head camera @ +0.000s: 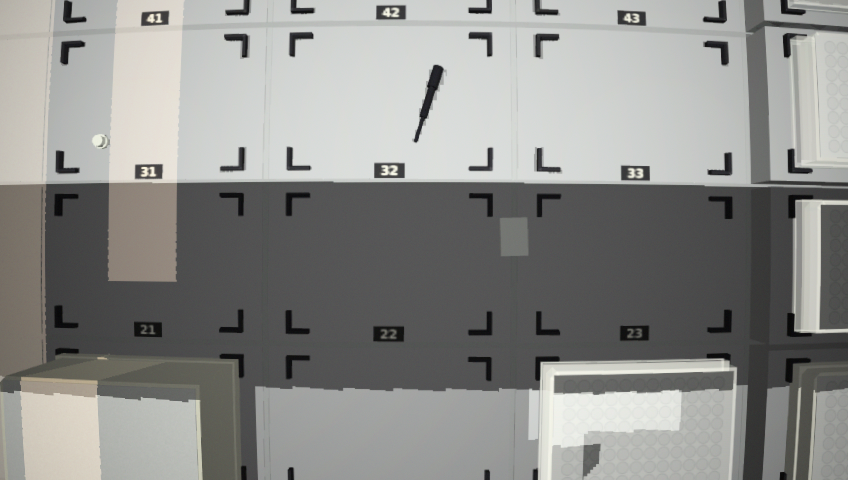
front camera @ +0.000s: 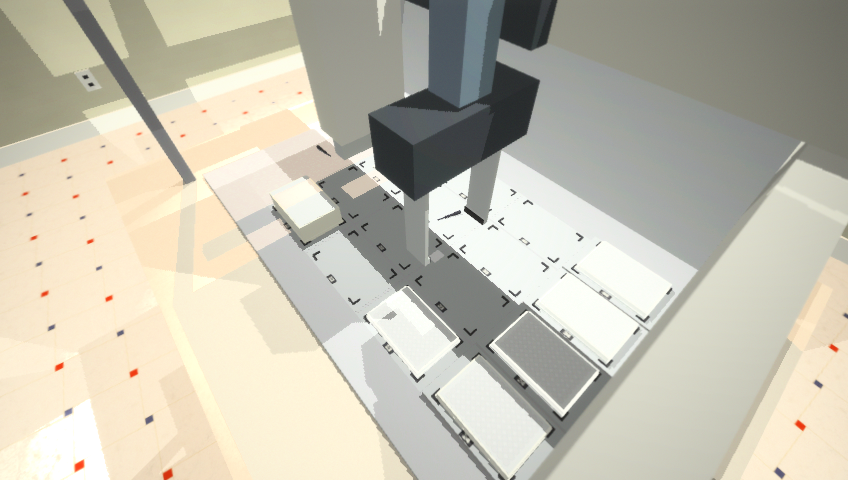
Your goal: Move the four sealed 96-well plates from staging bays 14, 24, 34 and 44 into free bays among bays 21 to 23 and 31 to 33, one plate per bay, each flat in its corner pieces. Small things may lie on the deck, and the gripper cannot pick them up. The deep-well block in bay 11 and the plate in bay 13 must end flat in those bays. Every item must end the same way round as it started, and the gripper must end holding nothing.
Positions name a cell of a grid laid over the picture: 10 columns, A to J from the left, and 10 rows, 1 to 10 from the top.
Scene:
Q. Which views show my gripper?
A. The front camera view only.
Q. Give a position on a small pale square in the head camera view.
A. G5

